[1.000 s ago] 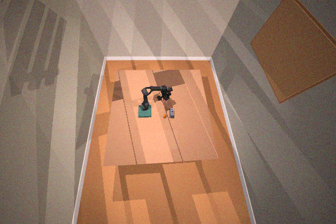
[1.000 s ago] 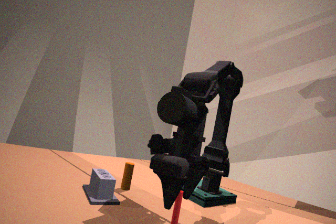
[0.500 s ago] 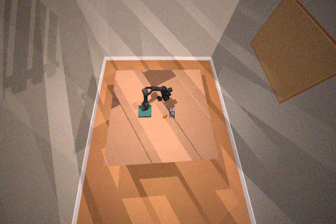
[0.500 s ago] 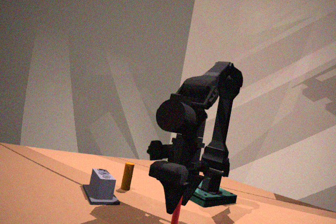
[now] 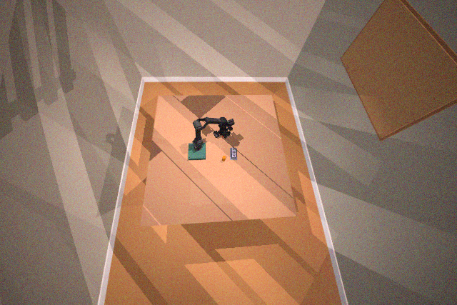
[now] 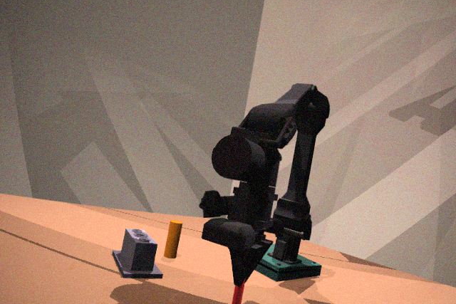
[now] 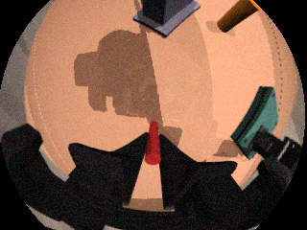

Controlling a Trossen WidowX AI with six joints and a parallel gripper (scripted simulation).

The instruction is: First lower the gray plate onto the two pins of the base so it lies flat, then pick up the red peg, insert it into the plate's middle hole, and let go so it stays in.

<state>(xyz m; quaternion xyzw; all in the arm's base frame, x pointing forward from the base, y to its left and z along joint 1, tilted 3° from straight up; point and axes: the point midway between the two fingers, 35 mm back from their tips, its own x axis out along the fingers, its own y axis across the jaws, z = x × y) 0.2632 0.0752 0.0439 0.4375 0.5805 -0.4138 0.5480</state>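
The gray plate is 6 cm ahead of my gripper tip and 21 cm to the right of it. From my gripper tip the other things lie so: orange cylinder (4 cm behind, 24 cm to the right); then red peg (right at my gripper tip).
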